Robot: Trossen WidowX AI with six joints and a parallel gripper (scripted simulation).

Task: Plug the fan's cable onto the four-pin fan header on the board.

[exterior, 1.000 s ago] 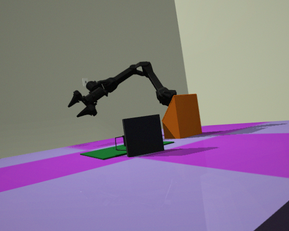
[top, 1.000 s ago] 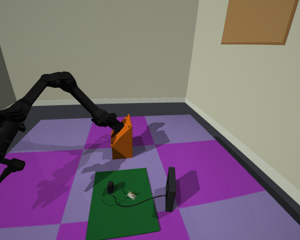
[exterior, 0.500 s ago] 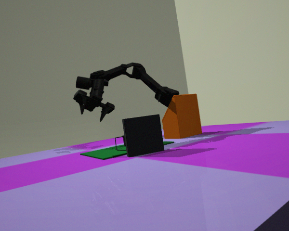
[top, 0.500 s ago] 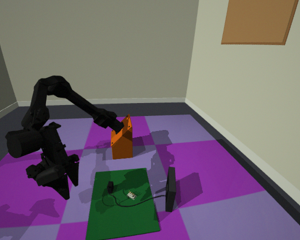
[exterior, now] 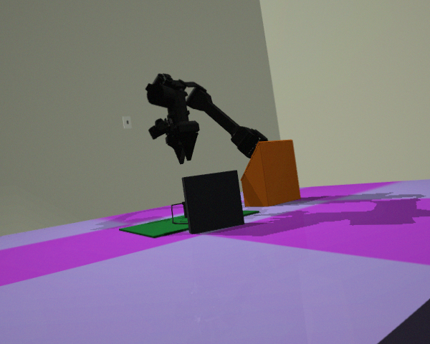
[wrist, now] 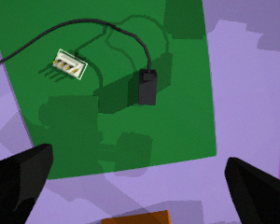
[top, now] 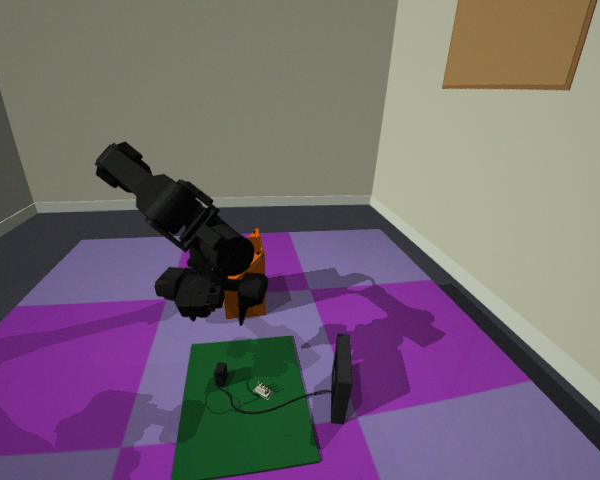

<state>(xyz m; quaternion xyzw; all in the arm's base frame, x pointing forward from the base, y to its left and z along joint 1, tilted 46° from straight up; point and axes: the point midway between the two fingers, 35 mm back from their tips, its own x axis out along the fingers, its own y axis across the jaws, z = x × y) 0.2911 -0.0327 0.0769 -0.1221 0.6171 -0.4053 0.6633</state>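
Right now my gripper tip is 10 mm to the left of the black plug and 140 mm above it. Round my gripper tip: black fan 100 mm ahead, 210 mm to the left, 100 mm below; green board 50 mm ahead, 40 mm to the left, 180 mm below; white four-pin header 50 mm ahead, 70 mm to the left, 160 mm below.
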